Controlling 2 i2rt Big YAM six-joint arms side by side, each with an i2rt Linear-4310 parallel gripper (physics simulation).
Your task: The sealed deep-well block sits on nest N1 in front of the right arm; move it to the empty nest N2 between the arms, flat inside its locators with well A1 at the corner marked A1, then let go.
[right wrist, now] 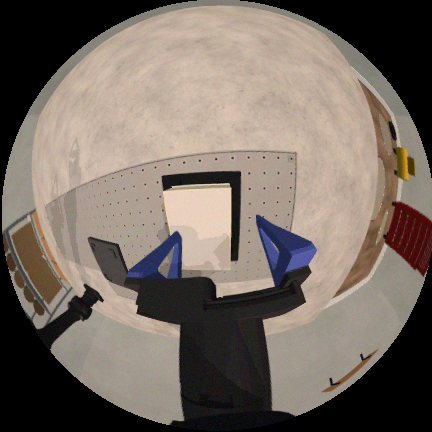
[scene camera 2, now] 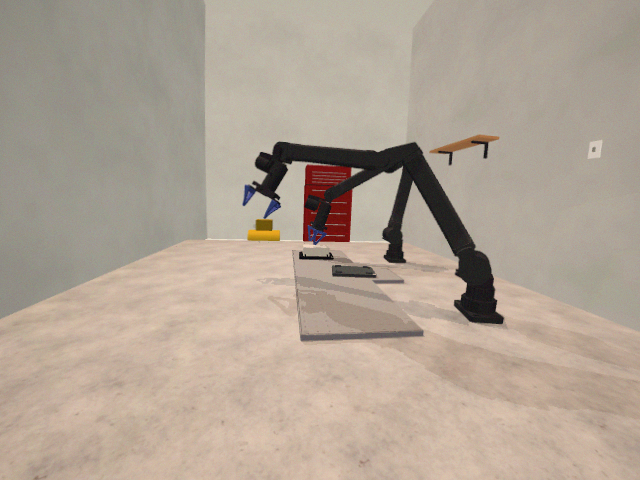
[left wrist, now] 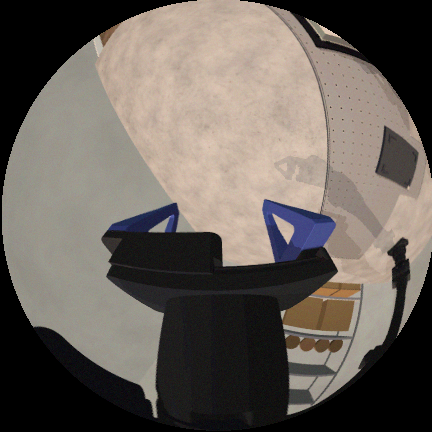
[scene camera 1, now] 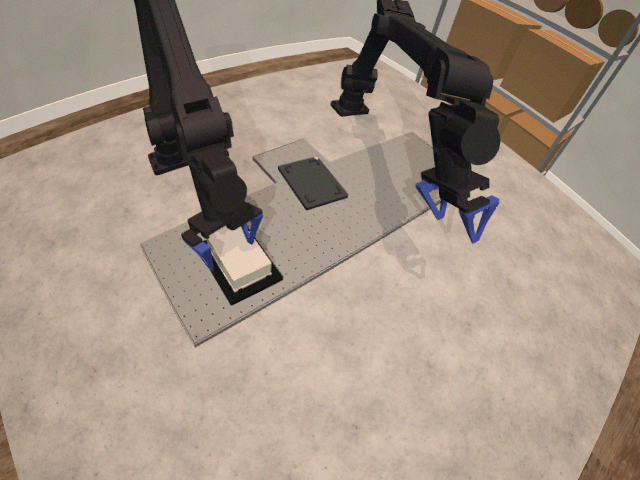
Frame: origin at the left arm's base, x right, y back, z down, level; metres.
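Where they show: left gripper, fingertip midpoint: (scene camera 2: 253, 212) (left wrist: 219, 205) (scene camera 1: 457, 229); right gripper, fingertip midpoint: (right wrist: 215, 226) (scene camera 2: 312, 242) (scene camera 1: 231, 256); left arm's base, link origin: (right wrist: 93, 291) (scene camera 2: 476, 313) (scene camera 1: 349, 108); right arm's base, link origin: (scene camera 2: 394, 260) (scene camera 1: 171, 160).
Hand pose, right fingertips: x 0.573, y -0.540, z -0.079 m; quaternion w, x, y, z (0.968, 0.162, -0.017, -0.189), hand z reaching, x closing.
Each offset is from my right fingertips to the centre of the thing. Level surfaces: height alone.
The sealed pale block {dx -0.019, dy +0.023, dz +0.033 m} (scene camera 1: 242, 260) (scene camera 2: 315, 251) (right wrist: 200, 210) sits on black nest N1 (scene camera 1: 276, 277) (right wrist: 236, 215) (left wrist: 345, 51). My right gripper (scene camera 1: 231, 255) (scene camera 2: 315, 243) (right wrist: 215, 226) is open and empty, low over the block. In the right wrist view one fingertip overlaps the block's left side and the other stands off its right side. Dark nest N2 {dx -0.270, dy +0.201, dz +0.057 m} (scene camera 1: 312, 183) (scene camera 2: 354, 271) (left wrist: 397, 160) (right wrist: 109, 259) is empty, with raised corner locators and a small pale mark at one corner. My left gripper (scene camera 1: 457, 229) (scene camera 2: 255, 211) (left wrist: 219, 205) is open and empty, high up. The block's A1 marking cannot be made out.
A perforated grey plate {dz +0.066 m} (scene camera 1: 170, 266) (scene camera 2: 356, 320) (right wrist: 275, 190) lies flat under both nests. Part of the plate extends behind N2 in scene camera 1. Cardboard boxes (scene camera 1: 553, 72) stand on a rack at the back right. A red cabinet (scene camera 2: 328, 178) stands in the far background.
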